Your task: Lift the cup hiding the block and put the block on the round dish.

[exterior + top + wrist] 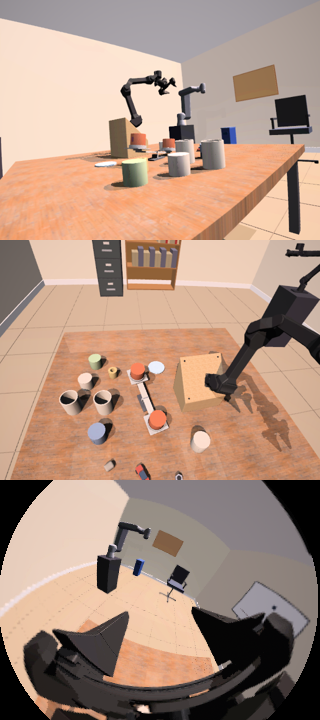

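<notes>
The pale block is 46 cm below my gripper tip, 37 cm to the right of it and 35 cm ahead of it. The rest, counted from my gripper tip: blue cylinder 61 cm ahead, 47 cm below, 31 cm to the right; orange cup 62 cm to the right, 45 cm ahead, 39 cm below; toy car 49 cm below, 42 cm ahead, 17 cm to the right.
</notes>
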